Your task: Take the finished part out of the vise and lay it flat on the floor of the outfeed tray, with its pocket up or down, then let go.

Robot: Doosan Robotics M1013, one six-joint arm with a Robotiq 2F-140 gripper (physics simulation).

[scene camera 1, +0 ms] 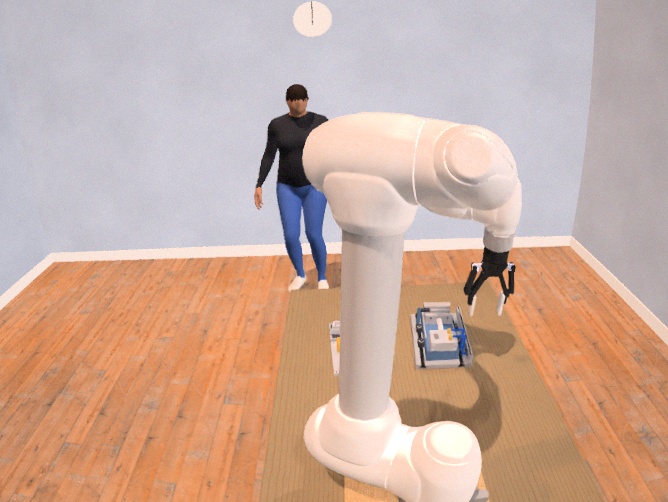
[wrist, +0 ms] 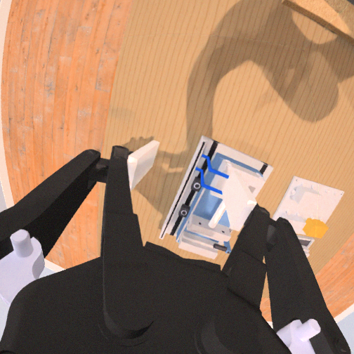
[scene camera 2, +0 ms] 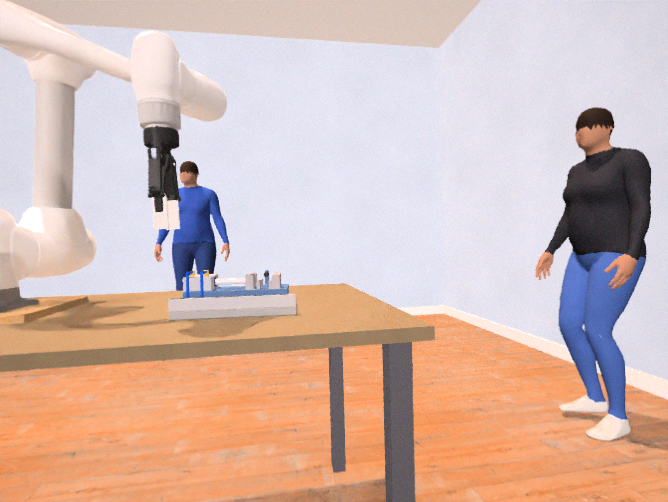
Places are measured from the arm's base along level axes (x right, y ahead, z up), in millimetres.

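Where they show: gripper, fingertip midpoint: (scene camera 1: 484, 313) (scene camera 2: 167, 229).
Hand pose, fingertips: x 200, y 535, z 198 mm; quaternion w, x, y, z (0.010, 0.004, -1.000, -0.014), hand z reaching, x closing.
Each offset is from my fingertips to the top centre of the thing.
The vise @(dx -104, dy +143, dz -115 mm) (scene camera 1: 441, 354) (scene camera 2: 237, 292) (wrist: 201, 202) has a blue bed and pale jaws and sits in a light grey frame on the table. A finished part cannot be told apart from the pale jaws. My gripper (scene camera 1: 486, 305) (scene camera 2: 166, 215) (wrist: 191, 167) is open with nothing between its white fingertips. It hangs high above the table, to the right of the vise in scene camera 1 and over its left end in scene camera 2. One finger covers part of the vise in the wrist view. The outfeed tray (wrist: 307, 243) is mostly hidden behind that finger; its contents are unclear.
A white plate @(dx -384, dy +69, dz -206 mm) (scene camera 1: 335, 364) (wrist: 320, 195) with a yellow block (wrist: 315, 227) lies beside the vise, partly behind the arm column in scene camera 1. A person in black (scene camera 1: 294, 148) (scene camera 2: 607, 199) stands beyond the table (scene camera 2: 324, 337). Another in blue (scene camera 2: 199, 215) stands behind it.
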